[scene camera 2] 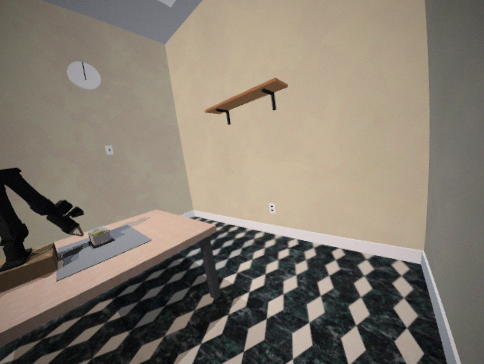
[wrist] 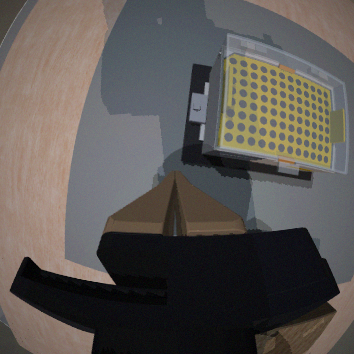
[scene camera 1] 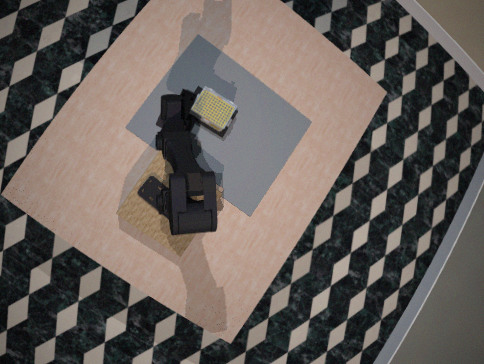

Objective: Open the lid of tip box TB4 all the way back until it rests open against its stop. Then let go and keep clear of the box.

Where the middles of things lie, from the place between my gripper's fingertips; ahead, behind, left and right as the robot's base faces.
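There is the tip box TB4 [wrist: 198, 142], and measured from my hand it sits 8 cm ahead, 7 cm to the right and 1 cm below. The clear lid [scene camera 1: 214, 108] is also 8 cm ahead of my hand and 7 cm to the right of it, but 2 cm above it.
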